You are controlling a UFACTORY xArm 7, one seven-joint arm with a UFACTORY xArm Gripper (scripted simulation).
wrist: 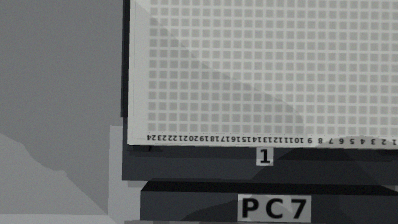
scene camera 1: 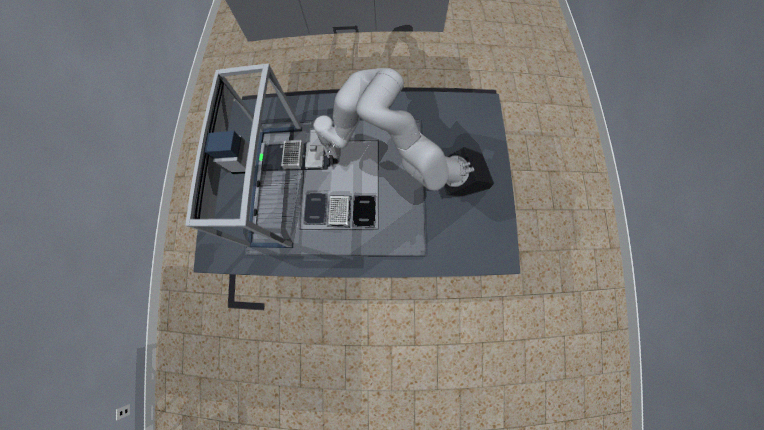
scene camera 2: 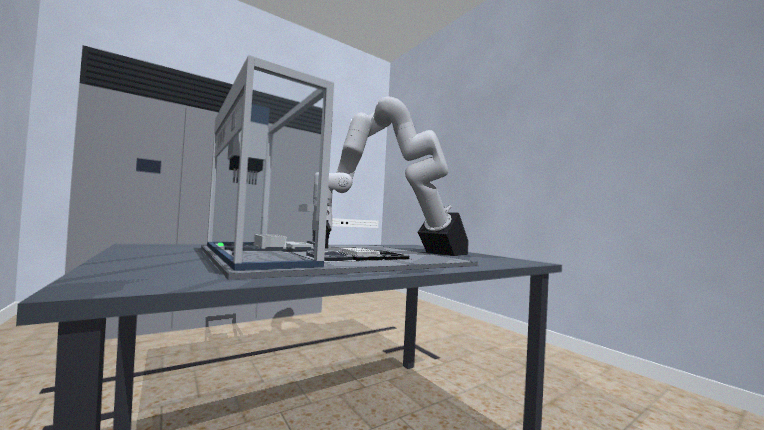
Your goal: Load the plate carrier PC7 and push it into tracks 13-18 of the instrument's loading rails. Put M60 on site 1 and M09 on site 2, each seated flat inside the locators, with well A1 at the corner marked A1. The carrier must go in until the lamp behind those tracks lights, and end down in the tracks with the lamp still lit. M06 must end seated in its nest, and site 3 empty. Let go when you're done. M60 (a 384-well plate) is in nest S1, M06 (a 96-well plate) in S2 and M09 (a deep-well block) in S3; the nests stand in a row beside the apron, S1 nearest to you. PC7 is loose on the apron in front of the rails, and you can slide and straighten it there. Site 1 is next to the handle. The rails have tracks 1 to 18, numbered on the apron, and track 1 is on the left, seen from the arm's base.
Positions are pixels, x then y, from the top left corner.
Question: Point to a dark plate carrier PC7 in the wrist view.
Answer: At 179,177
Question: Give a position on a dark plate carrier PC7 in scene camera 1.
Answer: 272,159
